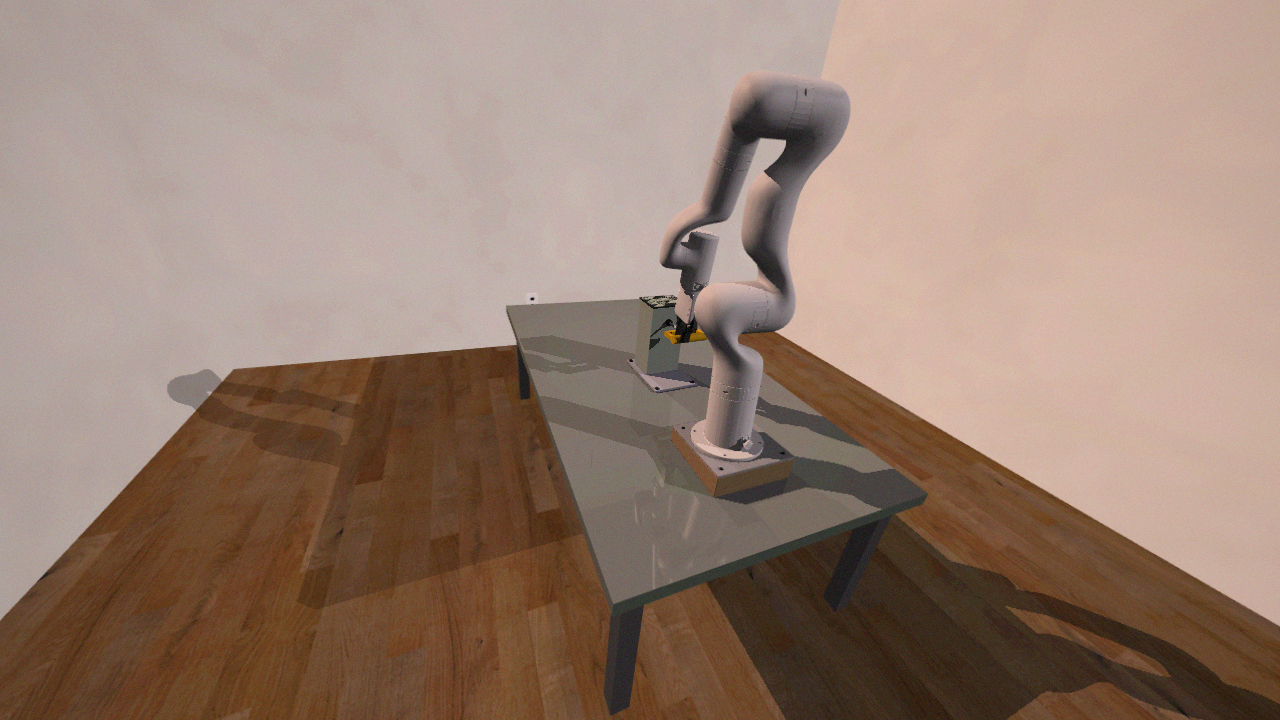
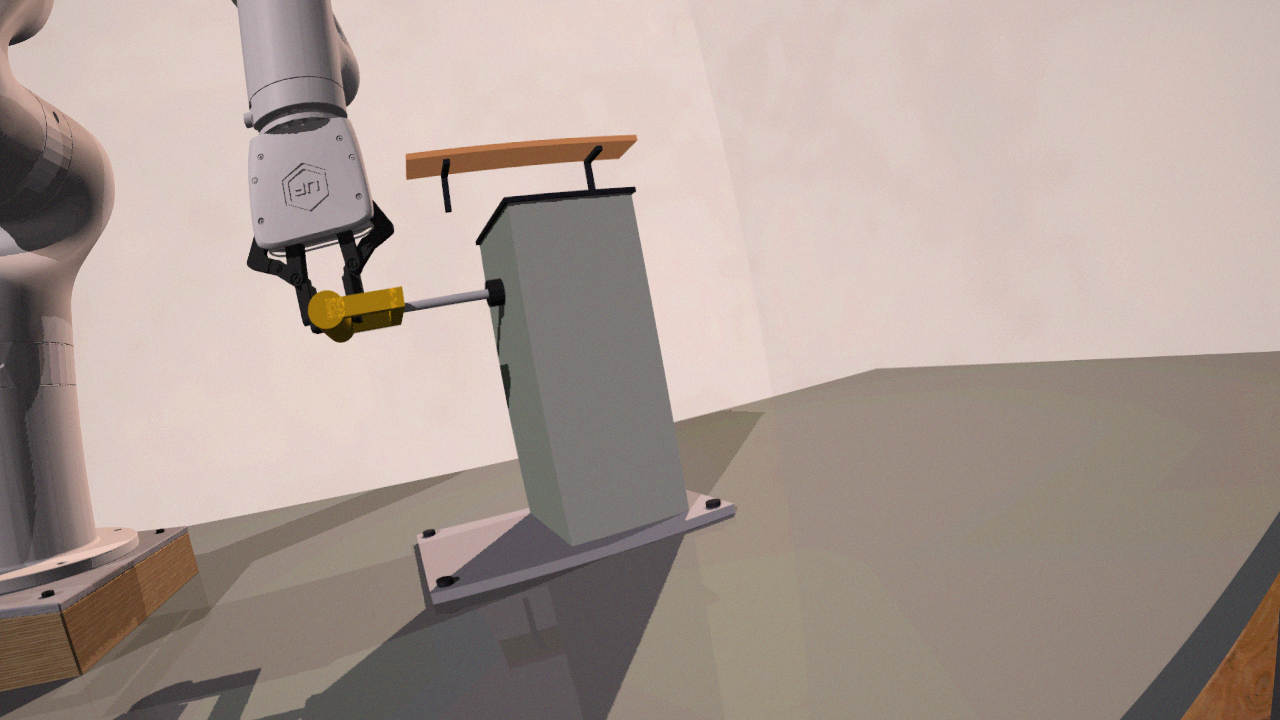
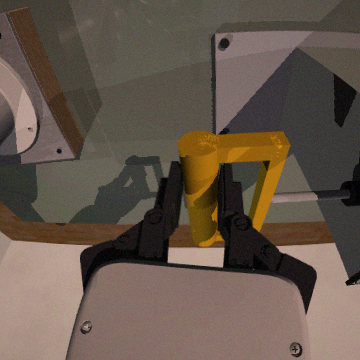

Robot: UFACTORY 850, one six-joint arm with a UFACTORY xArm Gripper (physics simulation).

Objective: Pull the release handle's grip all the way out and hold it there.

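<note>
The release handle's yellow grip (image 1: 673,337) (image 2: 375,301) (image 3: 199,175) is a round bar with a rectangular frame behind it. A stretch of thin metal rod (image 2: 447,300) (image 3: 300,198) shows between the grip and the black collar (image 2: 494,292) (image 3: 352,193) on the grey-green pillar (image 1: 662,358) (image 2: 590,358). My gripper (image 1: 686,334) (image 2: 332,322) (image 3: 200,174) points down and is shut on the grip's round bar, one finger on the outer side and the other inside the frame opening. The far end of the rod is hidden inside the pillar.
The pillar stands on a pale bolted baseplate (image 1: 657,383) (image 2: 456,555) (image 3: 250,60) on the table (image 1: 644,537) (image 2: 984,537). An orange board (image 2: 519,156) on black brackets sits above the pillar. The arm's wood-sided base block (image 1: 751,470) (image 2: 134,608) stands on the handle's side.
</note>
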